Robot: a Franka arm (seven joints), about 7 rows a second.
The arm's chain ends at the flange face. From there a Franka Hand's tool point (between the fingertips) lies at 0.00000 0.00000 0.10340 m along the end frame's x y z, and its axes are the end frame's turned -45 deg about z.
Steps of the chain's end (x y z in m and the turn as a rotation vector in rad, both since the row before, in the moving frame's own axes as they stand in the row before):
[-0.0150 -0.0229 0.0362 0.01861 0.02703 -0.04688]
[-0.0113 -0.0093 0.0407 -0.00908 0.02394 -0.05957]
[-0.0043 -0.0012 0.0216 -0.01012 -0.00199 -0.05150]
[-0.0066 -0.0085 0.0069 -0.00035 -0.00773 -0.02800]
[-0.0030 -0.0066 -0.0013 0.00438 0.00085 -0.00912]
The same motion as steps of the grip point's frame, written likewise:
[0.0089 -0.0263 0.0361 -0.00595 0.03227 -0.04688]
[-0.0003 -0.0122 0.0407 -0.02335 0.01051 -0.05957]
[-0.0031 -0.0033 0.0216 -0.00575 -0.00856 -0.05150]
[0.0007 -0.0112 0.0069 0.00522 -0.00571 -0.02800]
[0.0029 -0.0070 -0.0013 0.00250 0.00370 -0.00912]

